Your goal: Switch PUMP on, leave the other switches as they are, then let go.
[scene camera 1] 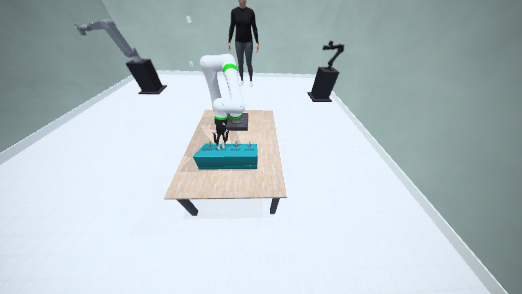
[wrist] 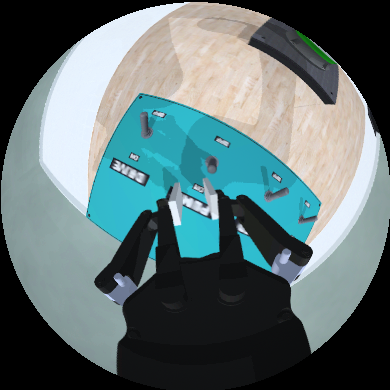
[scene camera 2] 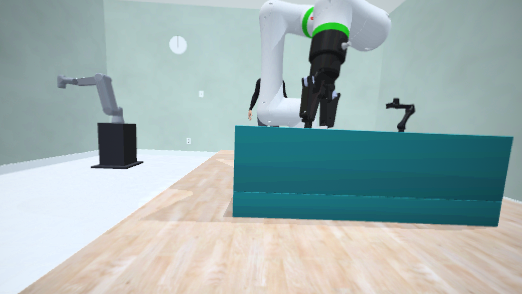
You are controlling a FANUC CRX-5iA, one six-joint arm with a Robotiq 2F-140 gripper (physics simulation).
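Places are measured from the arm's base along level axes (x right, y ahead, z up), in millimetres.
Pixels of known places: gripper, fingertip midpoint: [scene camera 1: 221, 148] [wrist: 192, 189]; arm's base, link origin: [scene camera 1: 236, 119].
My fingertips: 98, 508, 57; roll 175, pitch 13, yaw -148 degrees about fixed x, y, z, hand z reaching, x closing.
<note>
Ahead of a thing's pixels: the offset from my fingertips to its middle, as dx, dy, dz. "*": to the spot under its first point. Level surfaces: height alone.
A teal switch box @[-67, +26, -52] [scene camera 1: 227, 161] [scene camera 2: 370, 170] [wrist: 125, 200] stands on the table, with a row of grey levers on top. In the wrist view the PUMP lever @[-9, -50, +3] [wrist: 212, 165] looks foreshortened, its tip on the ON side of its base. The PUMP label @[-7, +20, +6] [wrist: 198, 205] is partly hidden by my fingers. The DRIVE lever @[+110, -67, -3] [wrist: 145, 124] leans towards OFF. Two further levers, one @[* -125, -62, +5] [wrist: 278, 193] nearer and one @[* -245, -56, +1] [wrist: 308, 219] at the panel's end, stand to the right. My gripper [scene camera 1: 221, 147] [scene camera 2: 317, 126] [wrist: 192, 189] is partly open over the PUMP label, with no lever between its fingertips.
The box stands on a wooden table @[dz -113] [scene camera 1: 225, 185] [scene camera 2: 200, 250] [wrist: 225, 70]. The arm's dark base plate [scene camera 1: 243, 126] [wrist: 300, 65] is behind the box. A person [scene camera 1: 243, 30] and two pedestal-mounted arms, one grey [scene camera 1: 117, 40] and one black [scene camera 1: 336, 52], stand farther back.
</note>
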